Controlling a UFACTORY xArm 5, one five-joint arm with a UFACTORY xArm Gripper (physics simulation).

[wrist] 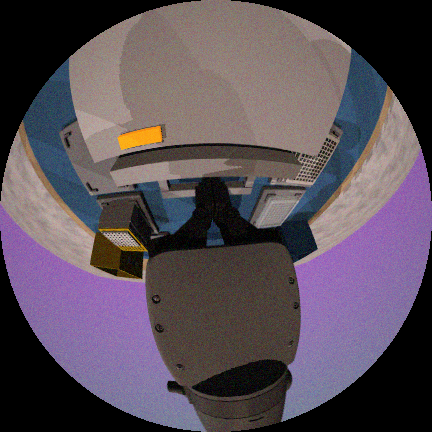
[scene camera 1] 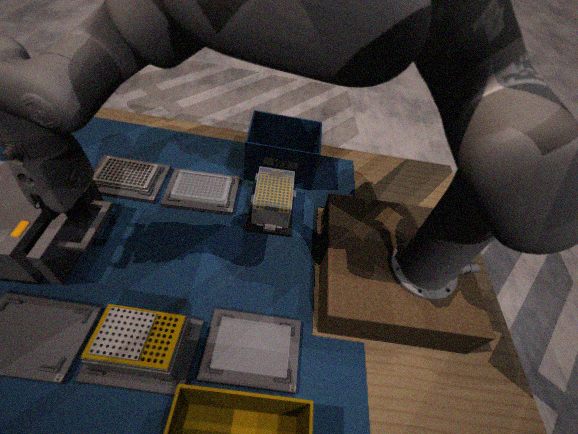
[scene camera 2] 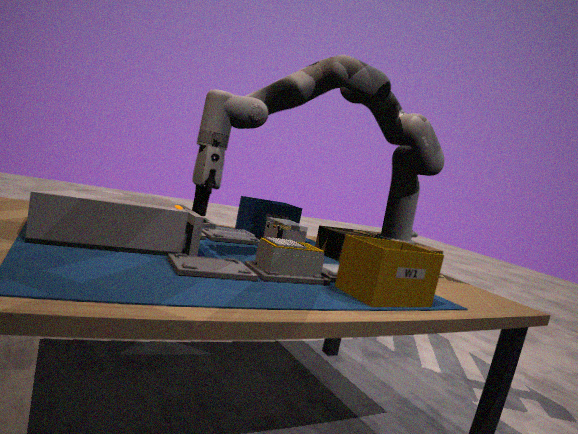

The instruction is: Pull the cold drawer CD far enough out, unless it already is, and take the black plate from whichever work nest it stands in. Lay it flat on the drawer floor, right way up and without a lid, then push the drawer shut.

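Places are measured from the arm's base along level axes (x down, y ahead, z right), in metres.
Where they show: gripper, between the fingertips: (wrist: 209,182) (scene camera 1: 80,218); arm's base, origin of its link: (scene camera 1: 421,270) (scene camera 2: 394,240).
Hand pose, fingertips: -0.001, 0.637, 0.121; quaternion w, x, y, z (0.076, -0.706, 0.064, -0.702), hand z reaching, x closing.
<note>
Each offset is from my fingertips to the centre of the thing, as dx, dy, dz. "spot": to the spot under its first point.
The cold drawer CD's grey housing (scene camera 1: 12,197) (scene camera 2: 105,225) (wrist: 215,90) has an orange mark on top. Its drawer front @(+0.036, +0.026, +0.004) (scene camera 1: 47,237) (scene camera 2: 196,236) (wrist: 145,173) stands close to the housing, with a narrow dark strip between them; I cannot tell whether it is fully shut. The drawer floor is hidden. The black plate does not show. My gripper (scene camera 2: 200,214) (wrist: 209,182) is shut and empty, pointing down, with its fingertips between the drawer front and the bar of the handle @(spot: +0.010, -0.028, -0.006) (scene camera 1: 98,224) (wrist: 237,191). In scene camera 1 the tips are lost in shadow.
Beside the drawer lie a bare grey nest @(+0.076, +0.044, -0.182) (scene camera 1: 42,335) and a yellow-topped rack @(+0.041, -0.132, -0.215) (scene camera 1: 132,336). A gridded plate @(+0.066, -0.025, +0.186) (scene camera 1: 127,174), a pale plate @(+0.066, -0.199, +0.150) (scene camera 1: 200,186) and a yellow tip box @(+0.046, -0.366, +0.102) (scene camera 1: 273,192) stand opposite. A blue bin @(+0.025, -0.399, +0.248) (scene camera 1: 282,155) and a yellow bin @(+0.025, -0.284, -0.379) (scene camera 2: 390,272) stand nearer the arm's base.
</note>
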